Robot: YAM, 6 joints.
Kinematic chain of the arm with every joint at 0, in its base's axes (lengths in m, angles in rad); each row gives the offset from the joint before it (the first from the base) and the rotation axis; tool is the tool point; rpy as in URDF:
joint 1: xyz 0 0 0.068 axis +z
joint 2: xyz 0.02 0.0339 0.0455 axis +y
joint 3: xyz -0.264 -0.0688 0 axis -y
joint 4: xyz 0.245 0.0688 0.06 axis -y
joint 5: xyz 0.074 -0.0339 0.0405 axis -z
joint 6: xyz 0.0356 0 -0.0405 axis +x
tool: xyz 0 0 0 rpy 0 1.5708 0
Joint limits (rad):
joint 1: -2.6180..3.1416
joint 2: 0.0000..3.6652
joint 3: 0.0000..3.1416
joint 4: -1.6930..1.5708
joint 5: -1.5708..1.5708
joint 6: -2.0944..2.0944
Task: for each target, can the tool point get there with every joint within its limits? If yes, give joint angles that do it. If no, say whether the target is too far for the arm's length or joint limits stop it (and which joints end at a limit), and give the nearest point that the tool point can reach.
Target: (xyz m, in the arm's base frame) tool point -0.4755 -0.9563 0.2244
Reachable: no: too far | nearest point -0.2860 -0.5752 0.1794 | short by 0.428 m
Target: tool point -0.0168 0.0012 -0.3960
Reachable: no: joint limits stop it (at a limit: joint 2) | nearest point -0.0591 0.0042 -0.3269 | short by 0.081 m
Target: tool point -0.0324 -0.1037 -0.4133
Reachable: no: joint limits stop it (at a limit: joint 2) | nearest point -0.0381 -0.1219 -0.3595 | short by 0.057 m
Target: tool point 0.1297 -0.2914 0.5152
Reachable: yes | joints -1.0709 1.7685 2.4031 -1.1762 0.8128 1.2716
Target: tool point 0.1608 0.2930 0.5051
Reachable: yes | joints -2.0822 0.4793 2.5991 -1.1191 0.0906 1.0296
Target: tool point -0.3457 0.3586 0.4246
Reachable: yes | joints 2.4015 2.1898 2.3366 -0.1369 1.0956 -1.2421
